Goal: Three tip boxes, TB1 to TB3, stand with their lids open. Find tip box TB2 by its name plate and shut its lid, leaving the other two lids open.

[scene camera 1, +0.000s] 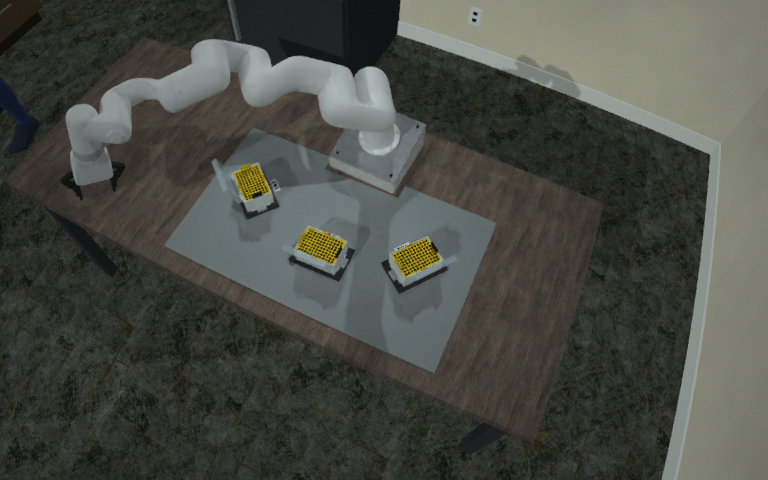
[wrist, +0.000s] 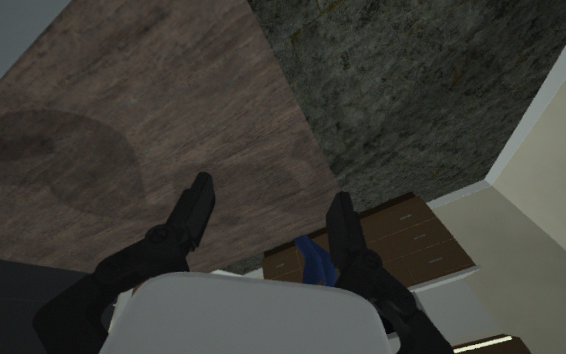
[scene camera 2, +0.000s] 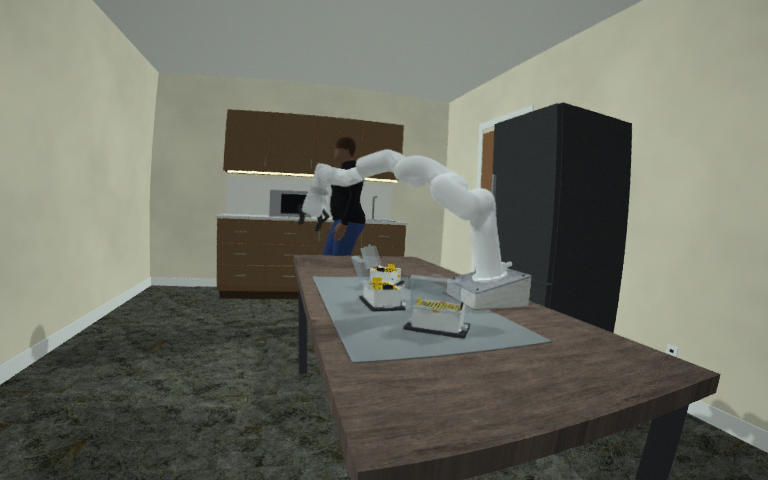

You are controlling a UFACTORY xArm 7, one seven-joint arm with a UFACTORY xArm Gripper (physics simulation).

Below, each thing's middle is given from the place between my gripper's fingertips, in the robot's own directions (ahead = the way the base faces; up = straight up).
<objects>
I see my gripper 32 cm to the right of the tip box TB3 (scene camera 1: 250, 179), 27 cm past it and 13 cm above it. Round my hand: tip box TB2 (scene camera 1: 315, 243): 60 cm to the left, 15 cm behind, 13 cm below; then tip box TB1 (scene camera 1: 412, 259): 85 cm to the left, 21 cm behind, 13 cm below.
</objects>
